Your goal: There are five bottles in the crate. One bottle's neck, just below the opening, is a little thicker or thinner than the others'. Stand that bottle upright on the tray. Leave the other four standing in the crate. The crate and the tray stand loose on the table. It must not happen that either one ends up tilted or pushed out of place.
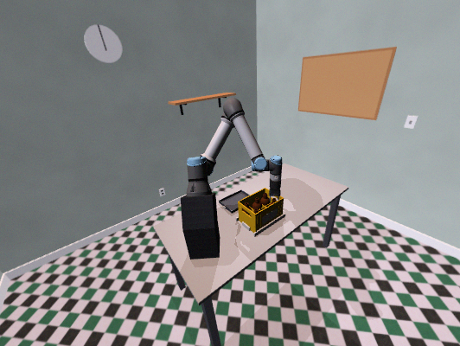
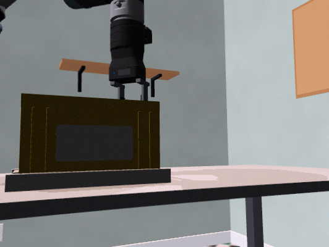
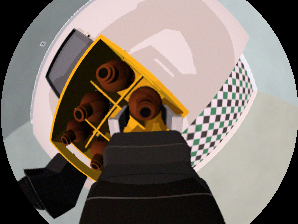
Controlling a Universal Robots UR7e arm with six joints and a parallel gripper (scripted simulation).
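Right now the brown bottle is 10 mm behind my hand, 90 mm to the left of it and 90 mm below it. From my hand the other things lie so: dark tray 150 mm behind, 310 mm to the left, 160 mm below; crate 100 mm behind, 30 mm to the left, 90 mm below.
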